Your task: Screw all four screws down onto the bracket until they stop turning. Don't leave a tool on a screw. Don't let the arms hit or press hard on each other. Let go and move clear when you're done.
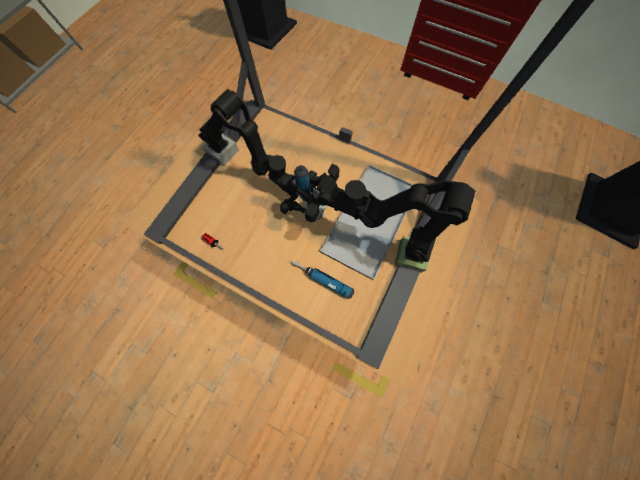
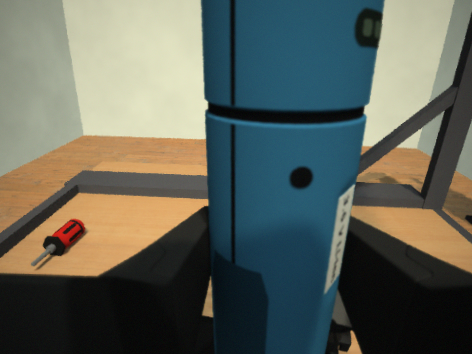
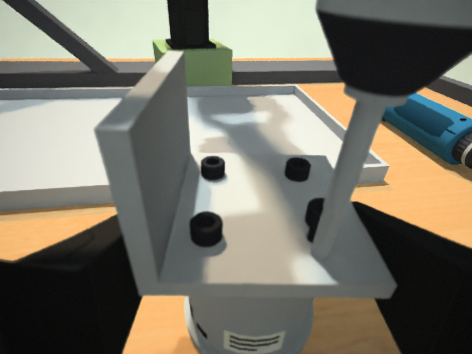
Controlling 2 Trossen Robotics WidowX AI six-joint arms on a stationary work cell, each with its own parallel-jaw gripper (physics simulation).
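My left gripper is shut on an upright blue electric screwdriver. My right gripper is shut on the grey L-shaped bracket, one finger at each side. Four black screws stand in the bracket: far left screw, far right screw, near left screw and near right screw. The near right one stands higher than the others and is partly hidden by the driver shaft. The shaft's tip shows in front of that screw, off its head; its exact height is unclear.
A grey labelled cylinder is under the bracket. A grey tray lies beyond it. A second blue electric tool and a red screwdriver lie on the table. Both arms meet closely over the middle.
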